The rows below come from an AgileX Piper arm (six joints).
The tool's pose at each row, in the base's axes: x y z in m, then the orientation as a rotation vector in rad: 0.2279 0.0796 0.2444 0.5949 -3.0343 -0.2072; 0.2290 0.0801 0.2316 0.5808 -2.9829 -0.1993; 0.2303 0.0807 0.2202 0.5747 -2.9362 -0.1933; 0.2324 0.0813 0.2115 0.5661 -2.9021 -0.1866; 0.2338 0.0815 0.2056 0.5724 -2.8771 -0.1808; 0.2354 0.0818 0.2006 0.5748 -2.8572 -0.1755
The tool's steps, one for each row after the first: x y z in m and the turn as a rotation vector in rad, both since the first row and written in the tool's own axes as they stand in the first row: -0.0014 -0.0017 0.0127 -0.0075 0.0528 0.0062; -0.0030 -0.0033 0.0239 -0.0147 0.0996 0.0075; -0.0053 -0.0047 0.0325 -0.0186 0.1348 0.0112; -0.0068 -0.0059 0.0383 -0.0202 0.1590 0.0054; -0.0085 -0.0069 0.0431 -0.0211 0.1788 0.0025
